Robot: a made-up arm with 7 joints.
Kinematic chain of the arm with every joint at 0, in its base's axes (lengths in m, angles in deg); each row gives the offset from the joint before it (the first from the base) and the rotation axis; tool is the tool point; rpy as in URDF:
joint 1: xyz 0 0 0.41 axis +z
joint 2: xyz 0 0 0 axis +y
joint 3: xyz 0 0 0.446 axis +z
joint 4: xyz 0.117 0 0 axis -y
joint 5: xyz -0.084 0 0.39 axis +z
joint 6: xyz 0 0 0 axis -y
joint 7: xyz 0.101 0 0 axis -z
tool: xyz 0 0 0 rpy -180 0 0
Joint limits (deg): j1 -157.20..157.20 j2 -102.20..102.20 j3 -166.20..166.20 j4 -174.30..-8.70 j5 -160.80..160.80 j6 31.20..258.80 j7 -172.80..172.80
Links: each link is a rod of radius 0.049 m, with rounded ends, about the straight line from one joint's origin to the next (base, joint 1, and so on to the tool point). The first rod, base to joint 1, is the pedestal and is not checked.
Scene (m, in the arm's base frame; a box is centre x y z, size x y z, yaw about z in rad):
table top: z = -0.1
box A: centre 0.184 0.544 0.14 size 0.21 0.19 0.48 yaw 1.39
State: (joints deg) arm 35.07 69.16 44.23 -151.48 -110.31 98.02 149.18
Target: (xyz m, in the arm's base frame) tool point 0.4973 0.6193 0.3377
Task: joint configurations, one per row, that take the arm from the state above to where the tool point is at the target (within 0.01 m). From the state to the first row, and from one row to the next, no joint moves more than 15 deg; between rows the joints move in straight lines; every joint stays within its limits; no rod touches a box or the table.
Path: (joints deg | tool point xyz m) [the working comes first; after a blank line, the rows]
Joints at the target: 20.36 54.56 41.54 -91.76 -109.76 92.36 149.18
Straight joint move there: touches box A.

1: 31.48 68.97 30.46 -141.45 -99.63 87.85 153.12 | 0.0932 0.3440 0.0559
2: 27.90 68.77 16.69 -131.43 -88.94 77.67 157.05 | 0.2571 0.2878 -0.0097
3: 24.31 68.58 2.91 -121.40 -78.26 67.50 160.99 | 0.4134 0.1770 -0.0263
4: 20.73 68.39 -10.86 -111.38 -67.57 57.33 164.93 | 0.5385 0.0336 0.0092
5: 17.14 68.19 -24.63 -101.35 -56.89 47.15 168.86 | 0.6209 -0.1167 0.0905
6: 13.55 68.00 -38.40 -91.33 -46.20 36.98 172.80 | 0.6604 -0.2509 0.2043
7: 14.69 65.76 -25.08 -91.40 -56.80 46.21 168.86 | 0.6987 -0.1261 0.1501
8: 15.82 63.52 -11.76 -91.47 -67.39 55.44 164.93 | 0.7178 0.0243 0.1223
9: 16.96 61.28 1.57 -91.54 -77.98 64.67 160.99 | 0.7100 0.1895 0.1270
10: 18.09 59.04 14.89 -91.61 -88.57 73.90 157.05 | 0.6703 0.3544 0.1667
11: 19.23 56.80 28.22 -91.68 -99.17 83.13 153.12 | 0.5980 0.5028 0.2392
12: 20.36 54.56 41.54 -91.76 -109.76 92.36 149.18 | 0.4973 0.6193 0.3377

